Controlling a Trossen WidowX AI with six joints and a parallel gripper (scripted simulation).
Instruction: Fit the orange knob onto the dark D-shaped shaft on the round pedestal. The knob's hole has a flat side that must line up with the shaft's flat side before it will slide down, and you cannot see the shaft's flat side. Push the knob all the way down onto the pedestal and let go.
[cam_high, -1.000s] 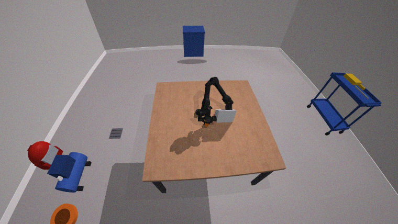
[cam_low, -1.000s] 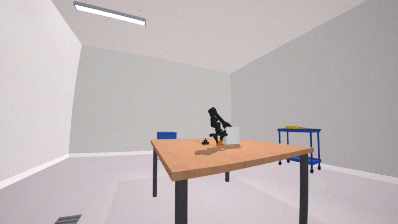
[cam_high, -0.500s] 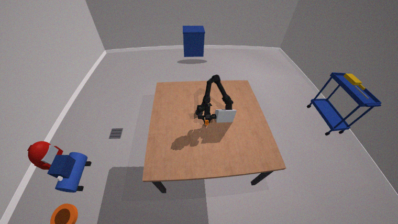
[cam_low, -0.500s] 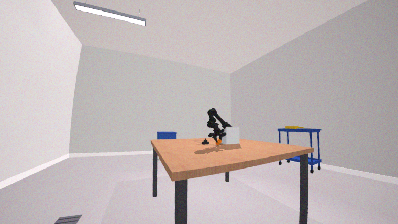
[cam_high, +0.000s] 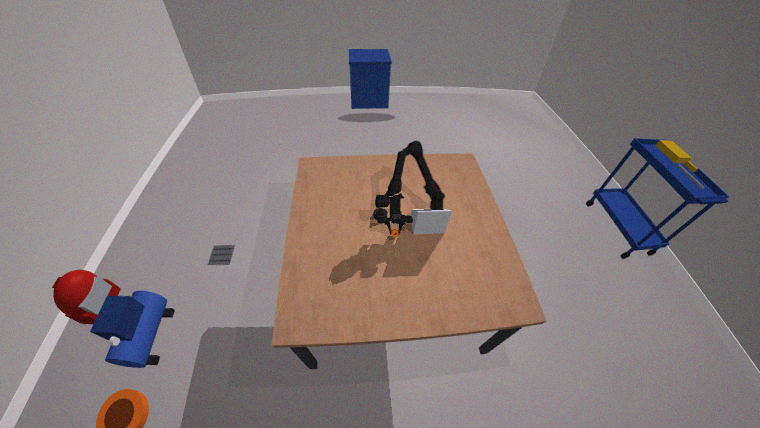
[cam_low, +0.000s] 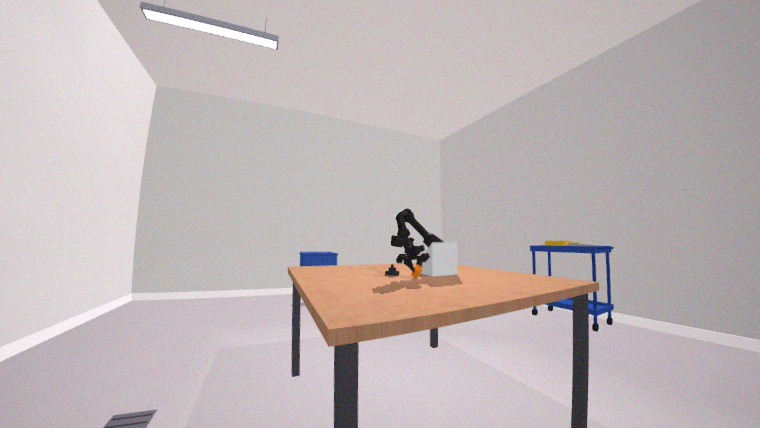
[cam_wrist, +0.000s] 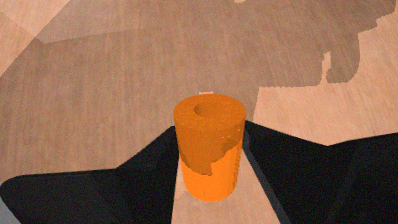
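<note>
Right now the orange knob is 1 cm to the right of my gripper tip. Also, from my gripper tip: dark round pedestal: 8 cm ahead, 16 cm to the right.
</note>
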